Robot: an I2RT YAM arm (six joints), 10 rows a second.
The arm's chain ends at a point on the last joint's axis. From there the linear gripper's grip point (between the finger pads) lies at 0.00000 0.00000 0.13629 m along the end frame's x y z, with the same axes.
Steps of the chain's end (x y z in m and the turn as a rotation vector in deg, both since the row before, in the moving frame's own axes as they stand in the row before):
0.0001 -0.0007 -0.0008 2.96 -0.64 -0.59
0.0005 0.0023 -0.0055 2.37 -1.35 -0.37
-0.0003 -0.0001 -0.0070 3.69 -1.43 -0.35
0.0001 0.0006 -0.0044 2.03 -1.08 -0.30
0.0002 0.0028 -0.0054 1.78 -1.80 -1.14
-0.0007 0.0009 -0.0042 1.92 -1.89 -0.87
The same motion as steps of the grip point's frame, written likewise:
-0.0015 -0.0077 -0.0010 2.96 -0.64 -0.59
-0.0027 -0.0033 -0.0057 2.37 -1.35 -0.37
-0.0037 -0.0089 -0.0073 3.69 -1.43 -0.35
-0.0025 -0.0042 -0.0045 2.03 -1.08 -0.30
-0.0041 -0.0014 -0.0055 1.78 -1.80 -1.14
-0.0052 -0.0036 -0.0044 1.92 -1.89 -0.87

